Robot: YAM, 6 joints.
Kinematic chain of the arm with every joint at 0, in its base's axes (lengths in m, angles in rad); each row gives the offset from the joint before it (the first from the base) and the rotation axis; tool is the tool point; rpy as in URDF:
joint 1: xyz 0 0 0.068 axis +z
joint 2: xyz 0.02 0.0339 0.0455 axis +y
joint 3: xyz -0.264 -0.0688 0 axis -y
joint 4: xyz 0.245 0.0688 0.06 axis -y
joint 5: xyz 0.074 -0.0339 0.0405 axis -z
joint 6: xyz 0.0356 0 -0.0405 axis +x
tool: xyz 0 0 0 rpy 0 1.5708 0
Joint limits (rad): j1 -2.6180..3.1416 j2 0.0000..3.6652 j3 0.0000..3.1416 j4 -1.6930..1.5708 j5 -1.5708..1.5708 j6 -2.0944..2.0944
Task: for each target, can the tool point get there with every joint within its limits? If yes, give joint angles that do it. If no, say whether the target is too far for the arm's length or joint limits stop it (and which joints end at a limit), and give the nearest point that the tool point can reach.
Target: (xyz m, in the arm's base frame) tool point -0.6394 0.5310 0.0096
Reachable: no: too far | nearest point -0.4929 0.4094 0.0340 | short by 0.192 m
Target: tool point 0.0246 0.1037 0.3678
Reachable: yes | joints 1.5188 0.8442 1.2197 -1.3967 0.5677 0.1503
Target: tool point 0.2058 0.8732 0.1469
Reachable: no: too far | nearest point 0.1481 0.6282 0.1373 | short by 0.252 m
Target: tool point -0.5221 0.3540 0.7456
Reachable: no: too far | nearest point -0.3765 0.2553 0.5636 | short by 0.253 m
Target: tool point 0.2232 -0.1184 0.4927
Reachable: yes | joints -0.4449 1.3148 1.1836 1.2357 0.3097 -1.2485
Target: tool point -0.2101 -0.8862 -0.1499
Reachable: no: too far | nearest point -0.1431 -0.6034 -0.0640 | short by 0.303 m
